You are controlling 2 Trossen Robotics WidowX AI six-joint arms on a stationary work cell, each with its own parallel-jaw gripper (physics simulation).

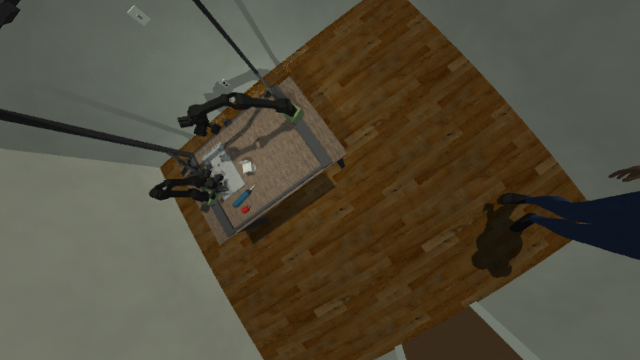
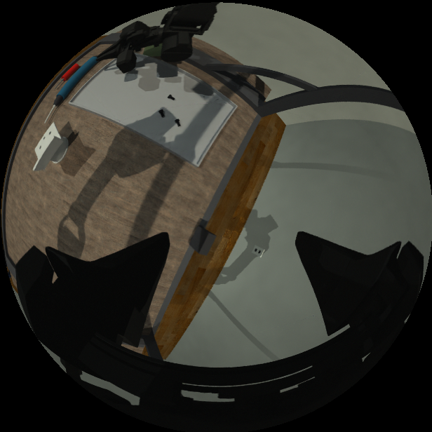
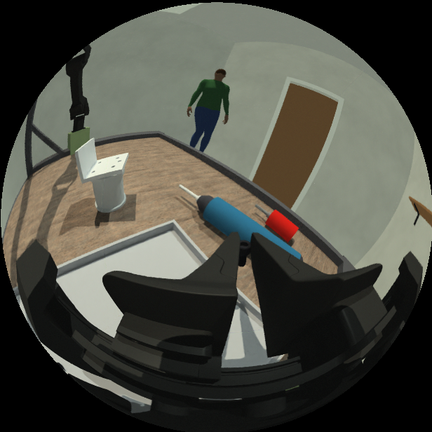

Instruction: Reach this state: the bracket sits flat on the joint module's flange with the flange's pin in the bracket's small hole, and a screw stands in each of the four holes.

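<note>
The white L-shaped bracket lies on top of the white joint module, its plate looking flat and one side standing up. Dark holes show in the plate, with no screw standing in them; the pin cannot be made out. My right gripper is shut on a black screw, over the tray's end near the blue screwdriver. Three black screws lie in the tray. My left gripper is open and empty, high near the table's wall-side edge.
A blue screwdriver and a red driver lie beside the tray. Dark frame posts rise at the table's edge. A person stands beyond the table.
</note>
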